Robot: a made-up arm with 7 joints.
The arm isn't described. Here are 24 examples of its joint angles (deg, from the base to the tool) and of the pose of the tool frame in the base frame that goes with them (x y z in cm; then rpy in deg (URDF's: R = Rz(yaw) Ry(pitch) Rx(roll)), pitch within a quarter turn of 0, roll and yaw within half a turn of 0).
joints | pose
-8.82 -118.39 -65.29 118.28 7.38 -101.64 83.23 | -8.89 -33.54 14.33 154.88 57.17 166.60
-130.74 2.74 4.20 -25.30 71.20 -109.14 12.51 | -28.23 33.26 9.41 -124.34 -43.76 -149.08
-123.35 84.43 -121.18 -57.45 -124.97 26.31 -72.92 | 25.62 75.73 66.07 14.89 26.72 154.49
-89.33 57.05 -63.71 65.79 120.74 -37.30 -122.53 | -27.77 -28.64 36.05 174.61 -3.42 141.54
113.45 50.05 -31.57 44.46 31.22 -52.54 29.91 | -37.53 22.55 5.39 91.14 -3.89 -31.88
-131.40 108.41 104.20 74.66 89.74 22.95 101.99 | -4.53 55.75 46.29 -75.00 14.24 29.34
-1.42 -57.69 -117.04 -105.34 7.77 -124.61 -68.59 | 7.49 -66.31 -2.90 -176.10 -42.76 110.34
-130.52 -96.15 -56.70 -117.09 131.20 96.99 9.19 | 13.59 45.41 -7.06 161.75 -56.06 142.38
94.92 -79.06 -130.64 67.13 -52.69 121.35 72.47 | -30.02 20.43 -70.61 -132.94 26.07 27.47
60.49 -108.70 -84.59 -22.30 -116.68 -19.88 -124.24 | -3.36 -13.51 -63.87 103.10 1.42 84.82
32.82 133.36 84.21 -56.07 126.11 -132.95 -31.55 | -5.56 -30.79 -61.12 -178.57 -36.98 -40.10
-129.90 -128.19 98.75 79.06 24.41 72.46 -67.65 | -36.13 72.18 -0.73 70.94 -47.75 -96.91
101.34 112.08 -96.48 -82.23 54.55 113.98 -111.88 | -55.52 0.81 18.38 -43.02 -15.59 -1.57
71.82 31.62 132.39 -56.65 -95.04 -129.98 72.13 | -14.16 -32.18 -48.17 80.53 7.86 76.71
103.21 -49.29 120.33 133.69 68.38 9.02 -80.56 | -32.33 18.91 0.59 -110.54 29.21 4.53
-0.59 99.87 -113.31 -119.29 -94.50 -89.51 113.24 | -14.58 -47.71 27.03 -160.86 -8.47 7.22
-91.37 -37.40 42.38 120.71 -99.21 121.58 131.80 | -15.09 50.18 18.63 -156.21 -13.71 27.43
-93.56 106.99 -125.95 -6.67 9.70 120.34 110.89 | -5.22 49.63 30.32 166.79 -29.52 85.60
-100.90 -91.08 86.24 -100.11 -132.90 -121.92 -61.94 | 6.21 15.01 55.43 55.38 -5.92 56.10
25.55 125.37 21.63 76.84 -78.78 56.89 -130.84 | -3.67 29.22 3.56 -126.10 -52.94 -2.83
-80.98 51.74 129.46 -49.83 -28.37 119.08 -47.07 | -1.87 -21.69 129.15 1.86 12.15 118.66
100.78 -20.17 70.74 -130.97 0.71 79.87 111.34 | -16.28 -61.20 -23.01 -51.33 0.92 -142.42
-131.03 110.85 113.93 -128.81 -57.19 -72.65 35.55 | 3.52 6.50 65.05 159.77 -32.35 97.52
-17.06 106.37 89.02 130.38 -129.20 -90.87 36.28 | 9.02 -61.23 18.07 43.55 -0.75 161.11
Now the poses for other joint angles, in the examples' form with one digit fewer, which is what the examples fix.
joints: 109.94 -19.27 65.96 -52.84 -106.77 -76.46 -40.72
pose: -17.1 -24.0 -16.4 163.0 67.7 165.7
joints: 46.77 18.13 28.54 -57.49 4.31 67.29 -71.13
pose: -99.5 -47.8 -7.6 57.3 18.4 -40.3
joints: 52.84 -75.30 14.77 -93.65 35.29 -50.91 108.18
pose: 17.6 -32.0 5.7 -83.0 -37.7 28.2
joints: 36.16 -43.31 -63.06 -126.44 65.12 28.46 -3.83
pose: -0.4 -91.4 17.3 -170.4 39.9 81.8
